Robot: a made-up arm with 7 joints.
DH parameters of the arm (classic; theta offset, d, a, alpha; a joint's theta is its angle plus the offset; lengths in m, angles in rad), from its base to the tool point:
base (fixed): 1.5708 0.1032 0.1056 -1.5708
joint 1: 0 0.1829 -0.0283 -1.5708
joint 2: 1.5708 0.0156 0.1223 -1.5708
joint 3: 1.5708 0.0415 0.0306 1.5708
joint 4: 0 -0.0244 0.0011 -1.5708
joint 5: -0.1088 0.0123 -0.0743 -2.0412
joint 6: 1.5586 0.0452 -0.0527 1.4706
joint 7: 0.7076 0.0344 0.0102 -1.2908
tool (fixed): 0.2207 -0.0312 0 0
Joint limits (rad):
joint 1: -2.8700..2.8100
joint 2: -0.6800..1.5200
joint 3: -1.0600..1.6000
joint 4: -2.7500..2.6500
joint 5: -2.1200..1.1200
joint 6: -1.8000..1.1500
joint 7: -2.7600..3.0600
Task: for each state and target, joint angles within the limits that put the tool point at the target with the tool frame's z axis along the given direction. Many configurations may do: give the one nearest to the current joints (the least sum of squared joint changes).
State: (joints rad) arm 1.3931 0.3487 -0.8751 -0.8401 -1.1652 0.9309 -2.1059
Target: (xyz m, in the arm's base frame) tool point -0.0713 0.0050 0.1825 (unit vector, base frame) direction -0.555 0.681 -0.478
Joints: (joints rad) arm 0.3194 0.5727 -0.5864 -1.1459 -1.5740 0.9890 -1.9473
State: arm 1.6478 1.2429 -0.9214 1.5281 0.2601 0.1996 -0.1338
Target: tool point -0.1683 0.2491 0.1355 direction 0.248 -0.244 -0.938
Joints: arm 2.8067 1.5200 -0.9397 1.6145 0.7277 0.3315 -0.1886
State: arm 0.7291 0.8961 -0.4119 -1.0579 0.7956 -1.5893 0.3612
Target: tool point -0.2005 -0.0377 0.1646 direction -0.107 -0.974 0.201
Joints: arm 0.8710 0.5933 -0.3695 -0.5101 0.5021 -1.6287 1.3025
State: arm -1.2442 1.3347 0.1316 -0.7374 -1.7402 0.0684 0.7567
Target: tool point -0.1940 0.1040 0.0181 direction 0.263 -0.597 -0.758
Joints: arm -1.9714 1.5200 0.1692 -0.7161 -1.4924 0.5095 0.3222
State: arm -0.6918 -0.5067 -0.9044 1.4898 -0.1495 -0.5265 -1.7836
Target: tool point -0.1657 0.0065 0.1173 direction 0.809 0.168 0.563
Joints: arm -0.2239 -0.1946 -0.7448 0.8462 -0.5483 -0.4557 -1.8126
